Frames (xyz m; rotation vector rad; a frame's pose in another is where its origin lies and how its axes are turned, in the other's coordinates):
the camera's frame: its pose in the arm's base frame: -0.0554 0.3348 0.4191 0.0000 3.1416 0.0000
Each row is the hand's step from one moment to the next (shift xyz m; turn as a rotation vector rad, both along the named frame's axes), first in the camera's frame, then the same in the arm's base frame.
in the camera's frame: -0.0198 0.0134 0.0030 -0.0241 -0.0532 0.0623
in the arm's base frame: 0.0198 0.0134 -0.0030 0.0241 -0.0532 -0.0623
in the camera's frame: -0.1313 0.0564 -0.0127 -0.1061 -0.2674 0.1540
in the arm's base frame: 0.1313 0.0564 0.0127 0.1061 -0.2674 -0.1540
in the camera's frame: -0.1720 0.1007 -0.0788 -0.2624 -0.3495 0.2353
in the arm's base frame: 0.1720 0.1007 0.0788 0.2624 -0.3495 -0.2353
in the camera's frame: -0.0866 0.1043 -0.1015 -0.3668 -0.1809 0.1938
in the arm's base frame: 0.0866 0.1043 0.1015 0.3668 -0.1809 -0.1938
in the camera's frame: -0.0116 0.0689 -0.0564 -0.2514 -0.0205 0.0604
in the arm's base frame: 0.0116 0.0689 0.0564 0.2514 -0.0205 -0.0604
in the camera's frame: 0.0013 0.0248 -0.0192 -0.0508 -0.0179 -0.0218
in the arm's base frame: -0.0013 0.0248 0.0192 0.0508 -0.0179 0.0218
